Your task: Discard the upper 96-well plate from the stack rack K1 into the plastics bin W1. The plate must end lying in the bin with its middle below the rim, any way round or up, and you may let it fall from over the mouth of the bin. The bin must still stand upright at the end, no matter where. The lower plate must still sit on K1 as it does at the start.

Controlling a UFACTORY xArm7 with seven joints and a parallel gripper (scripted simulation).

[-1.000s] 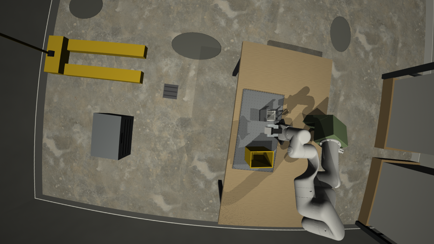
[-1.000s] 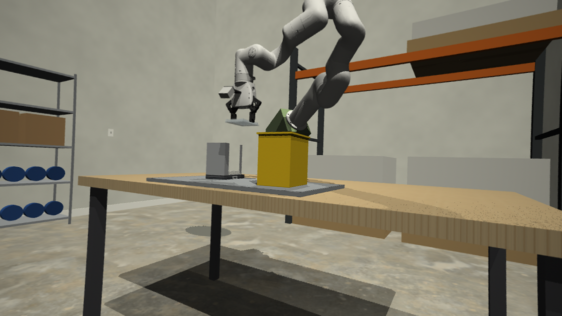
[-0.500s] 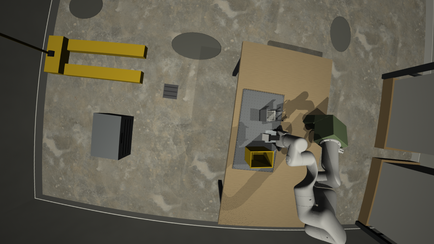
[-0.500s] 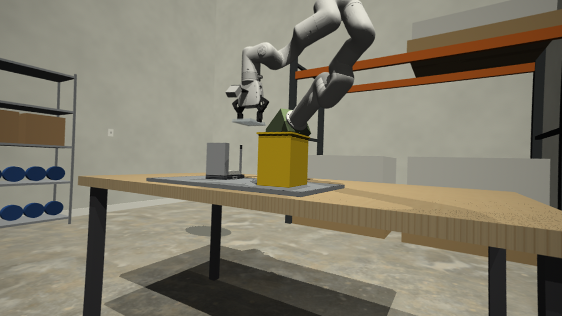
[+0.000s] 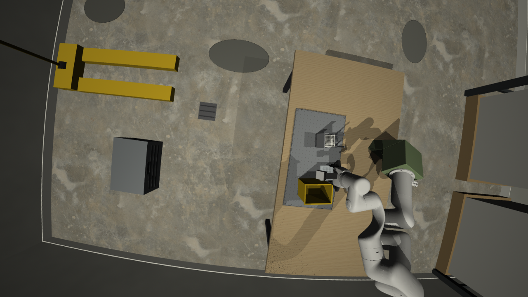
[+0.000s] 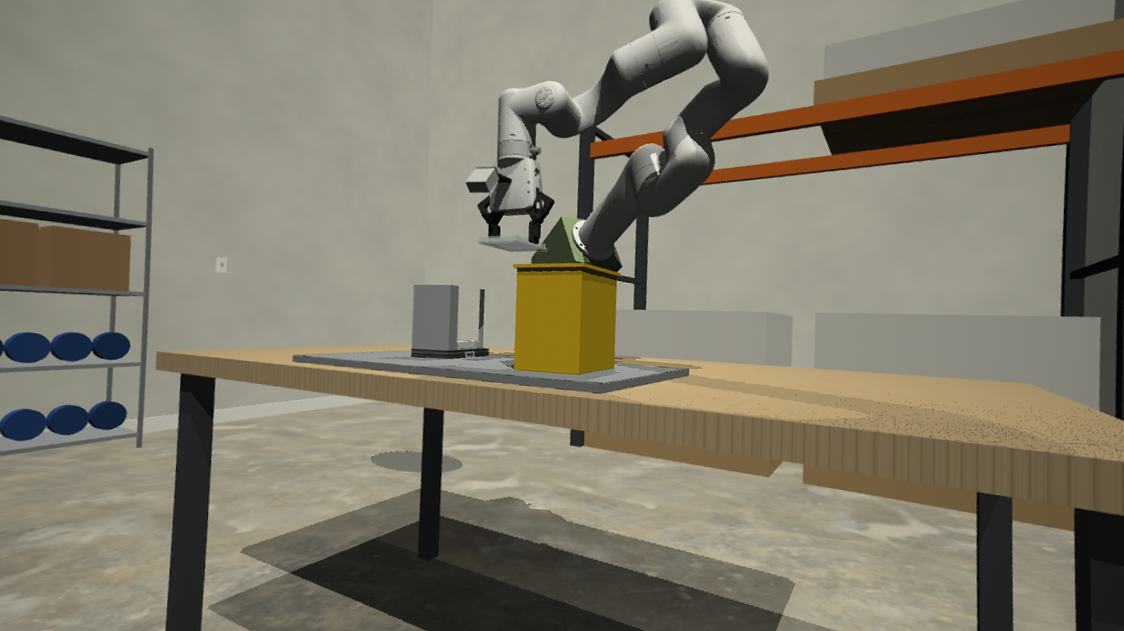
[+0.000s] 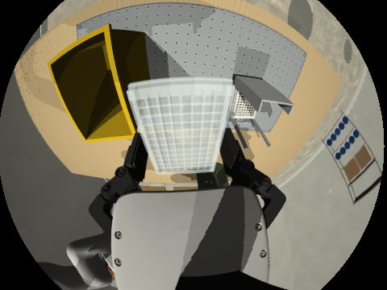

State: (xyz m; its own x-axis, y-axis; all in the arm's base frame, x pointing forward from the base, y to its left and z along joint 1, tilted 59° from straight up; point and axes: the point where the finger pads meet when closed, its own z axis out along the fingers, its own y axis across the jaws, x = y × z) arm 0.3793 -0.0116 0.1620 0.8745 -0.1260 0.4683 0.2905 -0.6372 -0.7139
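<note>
Now: the yellow plastics bin W1 16 cm below my hand and 15 cm to the left of it.
</note>
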